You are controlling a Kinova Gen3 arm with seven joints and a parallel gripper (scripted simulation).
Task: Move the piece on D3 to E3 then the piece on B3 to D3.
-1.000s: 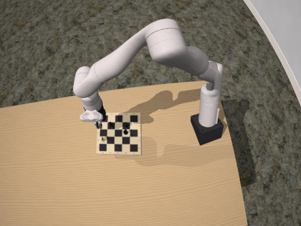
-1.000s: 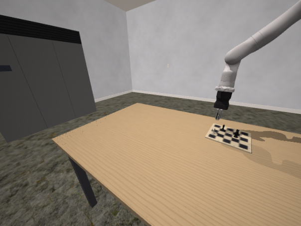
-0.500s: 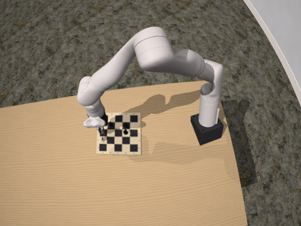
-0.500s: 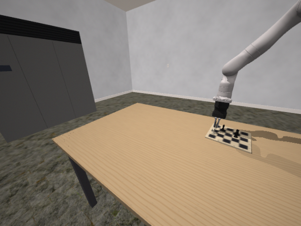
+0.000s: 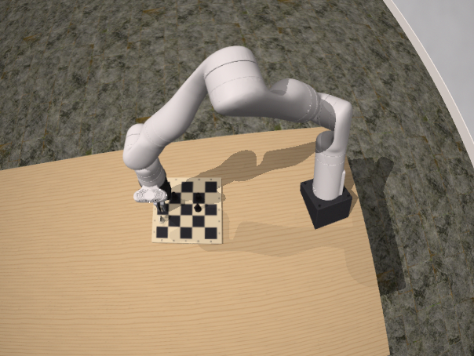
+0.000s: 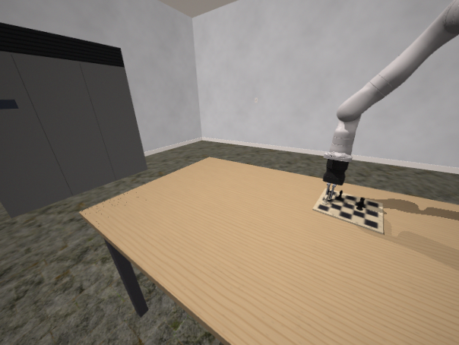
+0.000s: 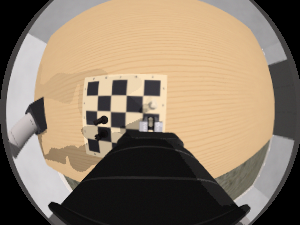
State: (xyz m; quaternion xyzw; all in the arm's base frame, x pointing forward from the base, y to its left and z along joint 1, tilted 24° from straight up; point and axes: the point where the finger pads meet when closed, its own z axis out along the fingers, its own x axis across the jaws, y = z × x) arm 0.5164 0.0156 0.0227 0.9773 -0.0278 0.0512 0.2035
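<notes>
My gripper is now 4 cm to the right of the light piece, 2 cm above it and 1 cm short of it. From my hand the other things lie so: chessboard (8 cm behind, 3 cm below).
</notes>
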